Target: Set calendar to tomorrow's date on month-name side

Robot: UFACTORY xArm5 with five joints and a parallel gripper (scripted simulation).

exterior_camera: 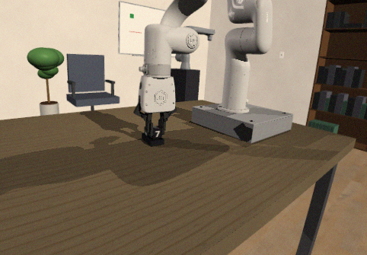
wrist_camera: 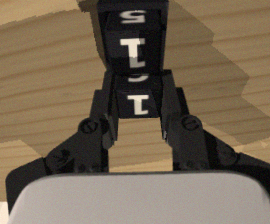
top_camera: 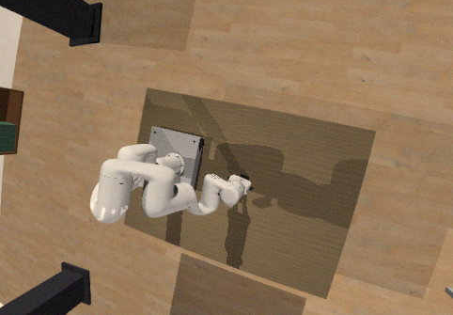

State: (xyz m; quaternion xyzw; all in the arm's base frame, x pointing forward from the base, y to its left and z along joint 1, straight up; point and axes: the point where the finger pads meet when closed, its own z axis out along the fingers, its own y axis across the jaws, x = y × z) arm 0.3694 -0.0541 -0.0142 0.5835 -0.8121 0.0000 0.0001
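The dark calendar tray lies 20 mm to the right of my hand and 40 mm below it.
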